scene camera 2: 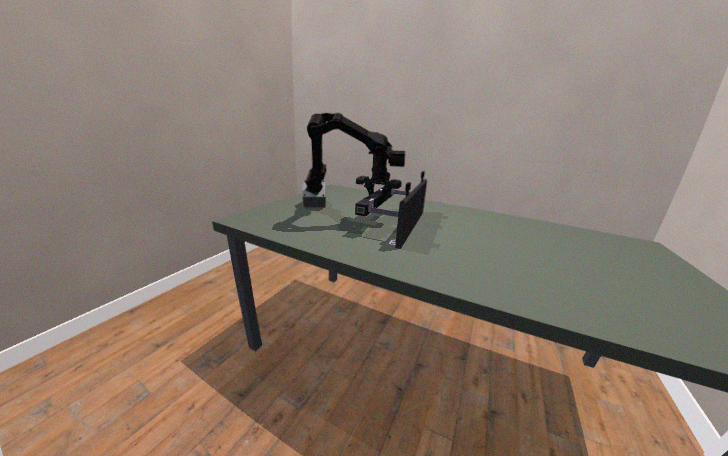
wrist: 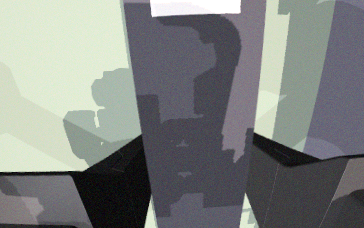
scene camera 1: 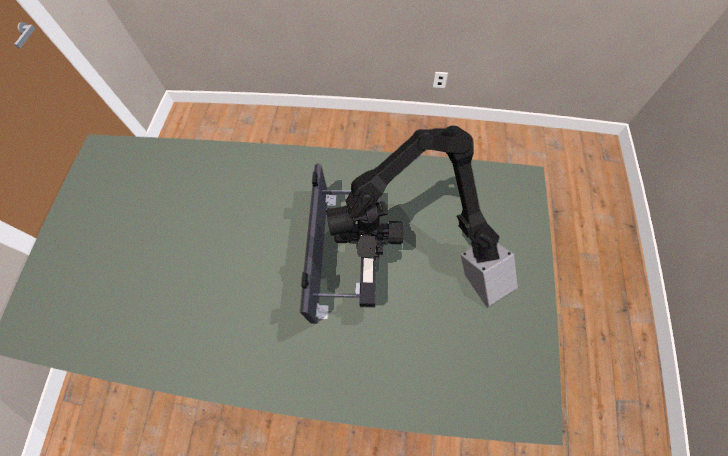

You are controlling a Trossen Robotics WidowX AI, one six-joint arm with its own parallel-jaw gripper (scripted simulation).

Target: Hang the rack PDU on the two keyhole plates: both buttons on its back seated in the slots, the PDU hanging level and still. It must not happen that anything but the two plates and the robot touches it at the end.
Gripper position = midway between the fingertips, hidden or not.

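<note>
My gripper is there at (scene camera 1: 369,243), and I find my gripper (wrist: 192,132) as well. I can also see a rack PDU (scene camera 1: 368,265), and the same rack PDU (wrist: 196,77) is visible to me from the wrist too.
</note>
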